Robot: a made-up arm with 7 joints.
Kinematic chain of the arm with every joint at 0, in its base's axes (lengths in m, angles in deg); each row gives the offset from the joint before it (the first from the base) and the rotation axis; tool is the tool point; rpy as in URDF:
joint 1: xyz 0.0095 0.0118 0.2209 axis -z
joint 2: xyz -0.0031 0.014 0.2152 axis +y
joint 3: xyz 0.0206 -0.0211 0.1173 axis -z
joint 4: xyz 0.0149 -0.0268 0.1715 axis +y
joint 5: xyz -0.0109 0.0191 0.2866 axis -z
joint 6: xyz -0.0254 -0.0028 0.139 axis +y
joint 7: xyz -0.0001 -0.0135 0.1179 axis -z
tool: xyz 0.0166 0.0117 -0.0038 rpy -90 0 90
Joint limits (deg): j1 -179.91..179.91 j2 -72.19..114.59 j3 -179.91..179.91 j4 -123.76..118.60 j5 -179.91..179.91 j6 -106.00..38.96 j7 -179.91..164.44
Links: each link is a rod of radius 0.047 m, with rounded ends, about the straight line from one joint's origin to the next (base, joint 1, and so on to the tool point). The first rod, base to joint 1, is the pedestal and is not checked.
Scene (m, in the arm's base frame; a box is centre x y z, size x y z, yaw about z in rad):
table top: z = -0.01
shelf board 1: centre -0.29 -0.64 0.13 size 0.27 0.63 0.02 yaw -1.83
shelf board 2: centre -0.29 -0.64 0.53 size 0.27 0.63 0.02 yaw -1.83
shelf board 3: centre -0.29 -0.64 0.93 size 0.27 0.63 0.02 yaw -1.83
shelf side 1: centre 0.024 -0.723 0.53 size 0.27 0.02 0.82 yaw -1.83
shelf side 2: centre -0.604 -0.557 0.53 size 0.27 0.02 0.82 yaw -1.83
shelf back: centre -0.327 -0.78 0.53 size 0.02 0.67 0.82 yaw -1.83
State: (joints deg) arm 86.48 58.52 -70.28 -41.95 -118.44 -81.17 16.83
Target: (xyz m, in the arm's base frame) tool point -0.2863 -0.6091 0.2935
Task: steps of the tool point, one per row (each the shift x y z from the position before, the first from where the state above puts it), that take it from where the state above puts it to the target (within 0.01 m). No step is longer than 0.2 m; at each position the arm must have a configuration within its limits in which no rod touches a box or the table.
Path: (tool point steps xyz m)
1: 0.0133 0.0564 0.0041
2: 0.0189 0.0688 0.0025
3: 0.0214 0.0767 -0.0067
4: -0.0273 -0.0239 -0.1533
5: -0.0103 0.0232 -0.1576
6: 0.0066 0.0731 -0.1395
7: -0.0283 -0.0676 0.0135
8: -0.0215 -0.0629 0.0085
9: -0.0149 -0.0571 0.0014
10: -0.0081 -0.0504 -0.0072
11: -0.0014 -0.0423 -0.0162

